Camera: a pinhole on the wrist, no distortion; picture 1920 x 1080 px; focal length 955.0 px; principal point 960.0 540.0 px. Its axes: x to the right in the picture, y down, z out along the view. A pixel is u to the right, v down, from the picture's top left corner.
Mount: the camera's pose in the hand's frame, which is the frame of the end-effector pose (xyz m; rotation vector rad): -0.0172 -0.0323 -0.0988 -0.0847 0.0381 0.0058
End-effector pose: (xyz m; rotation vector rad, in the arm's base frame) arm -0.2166 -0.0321 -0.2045 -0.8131 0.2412 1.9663
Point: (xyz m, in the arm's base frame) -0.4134 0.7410 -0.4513
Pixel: outside the picture
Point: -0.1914 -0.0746 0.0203
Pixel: 247.5 450.5
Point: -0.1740 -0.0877 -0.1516
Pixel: 206.2 639.8
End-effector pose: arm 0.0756 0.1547 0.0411 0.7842 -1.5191 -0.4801
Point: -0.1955 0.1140 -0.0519
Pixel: 856.1 434.3
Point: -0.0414 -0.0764 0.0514
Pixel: 1646.8 87.1
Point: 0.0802 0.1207 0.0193
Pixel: 1172.7 391.3
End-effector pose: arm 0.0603 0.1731 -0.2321 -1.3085 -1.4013 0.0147
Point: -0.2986 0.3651 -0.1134
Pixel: outside the picture
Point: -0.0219 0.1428 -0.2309
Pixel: 734.2 211.0
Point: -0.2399 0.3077 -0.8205
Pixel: 323.2 888.7
